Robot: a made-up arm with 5 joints. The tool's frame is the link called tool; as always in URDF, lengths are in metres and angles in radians.
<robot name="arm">
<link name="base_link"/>
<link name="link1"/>
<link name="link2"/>
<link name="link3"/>
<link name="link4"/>
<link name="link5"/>
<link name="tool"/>
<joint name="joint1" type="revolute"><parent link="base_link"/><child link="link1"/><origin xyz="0.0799 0.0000 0.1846" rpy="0.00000 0.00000 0.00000"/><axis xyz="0 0 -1"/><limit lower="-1.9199" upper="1.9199" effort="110" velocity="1.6"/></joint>
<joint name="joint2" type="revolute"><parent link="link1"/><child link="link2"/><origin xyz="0.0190 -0.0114 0.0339" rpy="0.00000 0.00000 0.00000"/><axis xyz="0 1 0"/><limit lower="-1.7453" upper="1.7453" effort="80" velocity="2.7"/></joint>
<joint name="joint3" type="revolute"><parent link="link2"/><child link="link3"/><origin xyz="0.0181 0.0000 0.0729" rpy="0.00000 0.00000 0.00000"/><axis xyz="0 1 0"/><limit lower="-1.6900" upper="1.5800" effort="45" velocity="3.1"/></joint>
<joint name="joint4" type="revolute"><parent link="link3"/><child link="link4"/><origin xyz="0.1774 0.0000 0.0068" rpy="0.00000 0.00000 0.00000"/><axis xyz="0 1 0"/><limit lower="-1.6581" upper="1.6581" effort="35" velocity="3"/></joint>
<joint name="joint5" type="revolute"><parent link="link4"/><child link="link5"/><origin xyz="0.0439 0.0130 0.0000" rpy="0.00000 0.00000 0.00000"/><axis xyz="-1 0 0"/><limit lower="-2.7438" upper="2.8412" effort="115" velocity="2.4"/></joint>
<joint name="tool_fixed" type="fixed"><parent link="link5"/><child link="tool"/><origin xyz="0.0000 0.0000 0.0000" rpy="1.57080 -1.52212 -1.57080"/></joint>
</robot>
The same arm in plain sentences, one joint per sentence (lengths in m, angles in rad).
The arm has five revolute joints in a row. What follows holds with every joint at zero, and every direction is one of the base frame's. The first joint is mounted 0.0799 m along +x and 0.1846 m along +z from the base frame's origin and rotates about -z, from -1.9199 to 1.9199 rad. The second joint is mounted 0.0190 m along +x and 0.0114 m along -y and 0.0339 m along +z from the first joint and rotates about +y, from -1.7453 to 1.7453 rad. The third joint is mounted 0.0181 m along +x and 0.0729 m along +z from the second joint and rotates about +y, from -1.6900 to 1.5800 rad. The fourth joint is mounted 0.1774 m along +x and 0.0068 m along +z from the third joint and rotates about +y, from -1.6581 to 1.6581 rad. The fifth joint is mounted 0.0439 m along +x and 0.0130 m along +y from the fourth joint and rotates about -x, from -2.7438 to 2.8412 rad. The tool frame, which is the frame that the pose is given for, is mounted at the same point as the fifth joint; its axes are the base frame's turned by roll 1.5708, pitch -1.5221 and yaw -1.5708 rad (as in URDF: about the fixed x, then y, then z).
